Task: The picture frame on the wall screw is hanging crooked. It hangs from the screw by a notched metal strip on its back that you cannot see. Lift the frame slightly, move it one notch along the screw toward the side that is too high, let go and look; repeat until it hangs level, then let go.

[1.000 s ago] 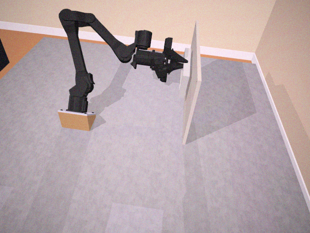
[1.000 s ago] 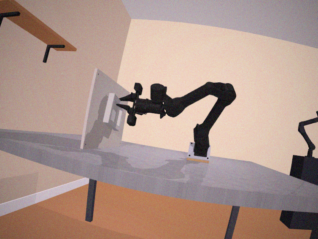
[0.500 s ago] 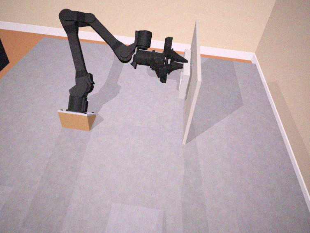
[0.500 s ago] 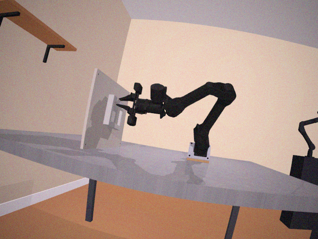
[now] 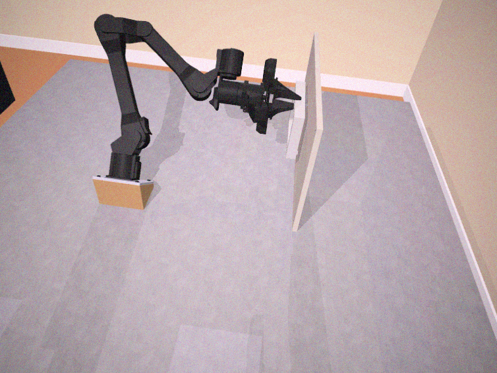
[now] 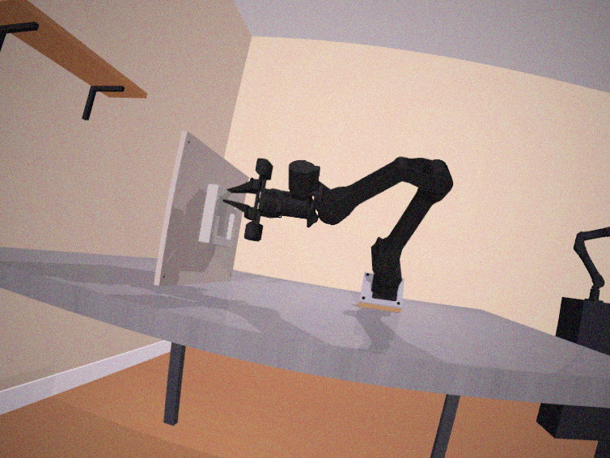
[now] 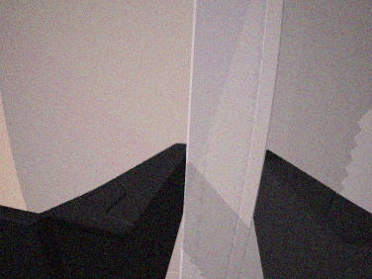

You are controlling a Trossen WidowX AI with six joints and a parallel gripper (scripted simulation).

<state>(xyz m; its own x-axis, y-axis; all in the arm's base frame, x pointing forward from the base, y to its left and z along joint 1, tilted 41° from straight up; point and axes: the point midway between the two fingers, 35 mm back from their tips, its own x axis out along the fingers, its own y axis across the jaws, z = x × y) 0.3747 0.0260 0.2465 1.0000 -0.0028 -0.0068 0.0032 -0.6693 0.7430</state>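
Right now my gripper tip is 5 cm above the pale picture frame and 1 cm to the right of it. From my gripper tip the other things lie so: cream wall board 6 cm below, 2 cm ahead.
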